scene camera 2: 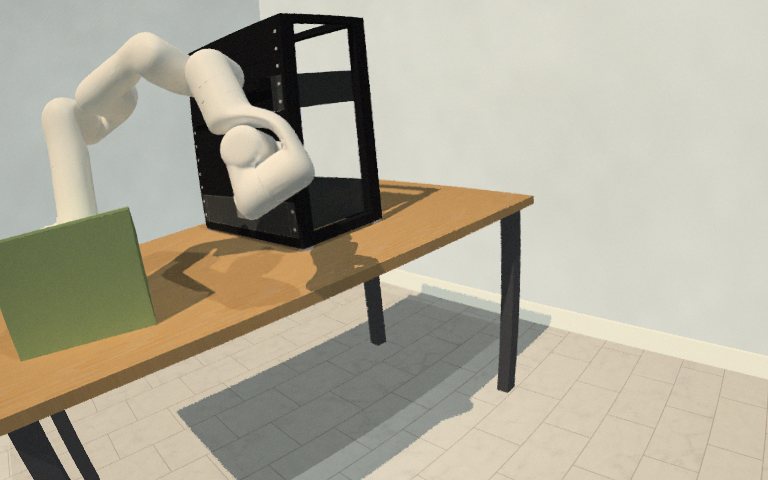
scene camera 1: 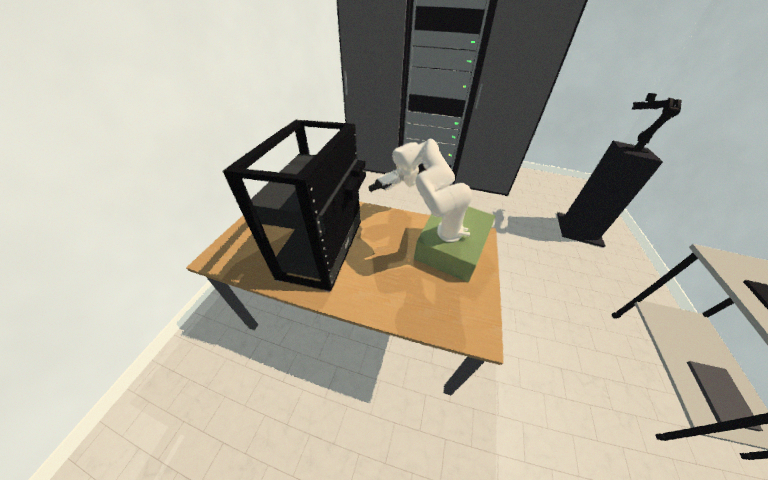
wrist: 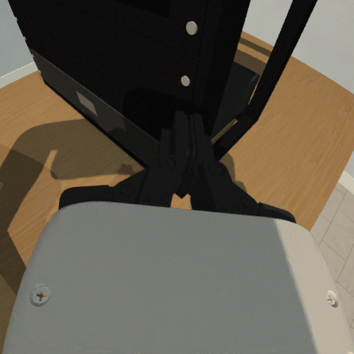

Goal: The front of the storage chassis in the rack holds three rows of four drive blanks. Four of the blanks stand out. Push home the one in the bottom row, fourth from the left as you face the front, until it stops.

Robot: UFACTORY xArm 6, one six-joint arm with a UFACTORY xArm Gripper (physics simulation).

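Pixels of known places: gripper, fingertip midpoint: (scene camera 1: 369,189); arm's base, origin of the base link: (scene camera 2: 81,235) (scene camera 1: 450,231).
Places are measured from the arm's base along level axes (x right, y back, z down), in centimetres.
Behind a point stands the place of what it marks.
The black rack (scene camera 1: 314,237) @[y -45.1, x -43.9, z -17.8 cm] (scene camera 2: 370,124) @[y -79.8, x 1.2, z -10.2 cm] (wrist: 280,60) stands upright on the table. The dark storage chassis (scene camera 1: 271,203) @[y -64.0, x -41.4, z -26.1 cm] (scene camera 2: 325,87) @[y -67.0, x 0.3, z -21.7 cm] sits in its upper part; dark parts stand out from its front in scene camera 1. Single drive blanks, including the bottom-row fourth one, cannot be told apart, and the arm covers much of the front in scene camera 2. My gripper (scene camera 1: 373,186) @[y -47.2, x 9.0, z -6.6 cm] (wrist: 183,130) is shut and empty. In scene camera 1 it shows apart from the rack front. In the wrist view its tips overlap the dark lower front near a post. The arm hides it in scene camera 2.
The wooden table (scene camera 1: 407,305) @[y -8.8, x -36.8, z 17.2 cm] (scene camera 2: 453,198) @[y -111.7, x 0.1, z 17.2 cm] (wrist: 320,130) carries the rack and the green base block (scene camera 1: 453,257) @[y 4.8, x -11.9, z 5.0 cm] (scene camera 2: 73,283) @[y 4.1, x 16.6, z 5.2 cm] under the arm. A lighter panel (wrist: 105,112) crosses the rack's bottom front. A tall cabinet (scene camera 1: 373,84) and a dark pedestal (scene camera 1: 608,192) stand beyond the table.
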